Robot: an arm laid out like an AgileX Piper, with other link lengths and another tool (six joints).
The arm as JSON. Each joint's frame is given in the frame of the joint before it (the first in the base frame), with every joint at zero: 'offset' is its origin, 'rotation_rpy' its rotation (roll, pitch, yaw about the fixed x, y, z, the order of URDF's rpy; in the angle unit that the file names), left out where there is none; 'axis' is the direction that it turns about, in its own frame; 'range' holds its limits. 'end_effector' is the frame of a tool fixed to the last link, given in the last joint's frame.
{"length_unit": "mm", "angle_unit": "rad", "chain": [
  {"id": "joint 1", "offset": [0.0, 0.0, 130.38], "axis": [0.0, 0.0, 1.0], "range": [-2.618, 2.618]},
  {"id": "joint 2", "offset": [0.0, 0.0, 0.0], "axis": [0.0, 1.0, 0.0], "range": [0.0, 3.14]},
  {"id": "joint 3", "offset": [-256.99, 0.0, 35.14], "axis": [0.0, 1.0, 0.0], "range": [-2.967, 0.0]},
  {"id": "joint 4", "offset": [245.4, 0.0, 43.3], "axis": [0.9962, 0.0, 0.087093], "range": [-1.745, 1.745]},
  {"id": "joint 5", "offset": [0.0, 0.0, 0.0], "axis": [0.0, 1.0, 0.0], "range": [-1.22, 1.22]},
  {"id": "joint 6", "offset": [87.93, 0.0, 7.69], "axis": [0.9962, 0.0, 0.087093], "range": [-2.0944, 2.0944]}
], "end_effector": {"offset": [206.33, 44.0, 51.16], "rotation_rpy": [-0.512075, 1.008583, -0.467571]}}
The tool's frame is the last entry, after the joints.
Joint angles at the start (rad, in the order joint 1, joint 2, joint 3, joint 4, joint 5, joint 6):
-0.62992 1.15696 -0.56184 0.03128 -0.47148 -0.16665
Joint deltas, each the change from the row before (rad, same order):
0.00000 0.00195 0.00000 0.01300 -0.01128 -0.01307
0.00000 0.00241 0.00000 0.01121 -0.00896 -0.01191
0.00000 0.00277 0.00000 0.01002 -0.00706 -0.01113
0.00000 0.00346 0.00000 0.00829 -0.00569 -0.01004
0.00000 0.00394 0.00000 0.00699 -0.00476 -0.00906
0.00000 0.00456 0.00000 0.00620 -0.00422 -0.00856
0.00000 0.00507 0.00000 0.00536 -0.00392 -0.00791
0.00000 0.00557 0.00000 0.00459 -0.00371 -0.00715
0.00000 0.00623 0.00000 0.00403 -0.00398 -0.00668
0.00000 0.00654 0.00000 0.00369 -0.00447 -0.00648
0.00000 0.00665 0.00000 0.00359 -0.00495 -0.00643
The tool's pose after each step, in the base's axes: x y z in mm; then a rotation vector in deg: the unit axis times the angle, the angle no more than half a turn. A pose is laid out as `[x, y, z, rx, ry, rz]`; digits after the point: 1 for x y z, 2 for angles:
[393.6, -234.9, 296.1, 1.70, 72.19, -45.58]
[393.0, -236.5, 297.5, 1.73, 71.88, -46.04]
[392.6, -238.0, 298.1, 1.75, 71.71, -46.44]
[392.4, -239.3, 298.0, 1.73, 71.66, -46.78]
[392.3, -240.6, 297.4, 1.70, 71.69, -47.07]
[392.4, -241.8, 296.4, 1.65, 71.78, -47.33]
[392.6, -242.9, 295.0, 1.59, 71.93, -47.56]
[393.0, -244.0, 293.3, 1.53, 72.11, -47.76]
[393.5, -245.1, 291.4, 1.45, 72.31, -47.94]
[393.9, -246.2, 289.5, 1.37, 72.50, -48.12]
[394.4, -247.3, 287.7, 1.28, 72.68, -48.32]

